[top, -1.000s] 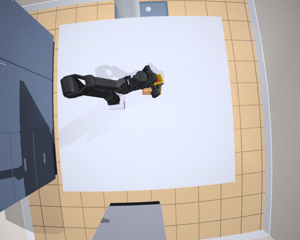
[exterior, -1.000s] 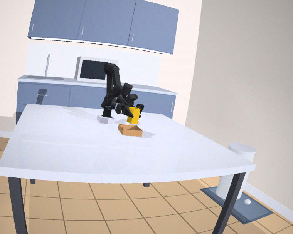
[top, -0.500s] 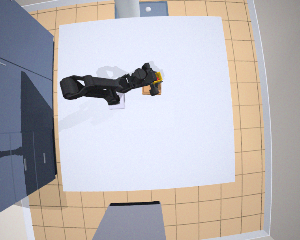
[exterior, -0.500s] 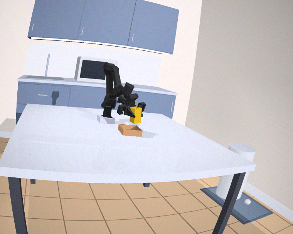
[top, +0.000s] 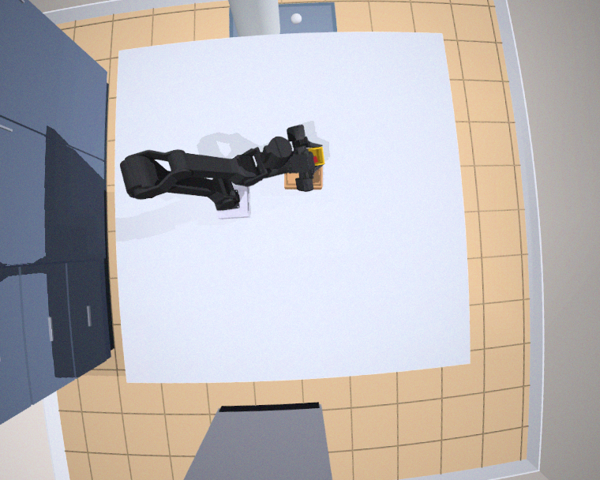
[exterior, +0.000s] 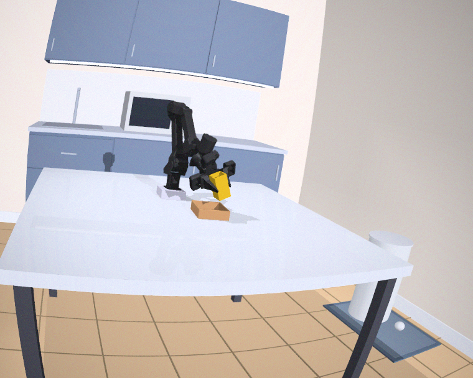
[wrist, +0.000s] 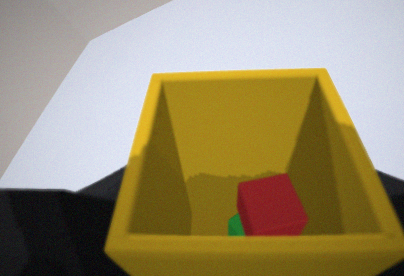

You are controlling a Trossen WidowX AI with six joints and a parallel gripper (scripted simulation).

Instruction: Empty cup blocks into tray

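Now: the yellow square cup 30 mm behind my gripper tip and 20 mm below it. From my gripper tip the other things lie so: red block (30 mm behind, 10 mm to the right).
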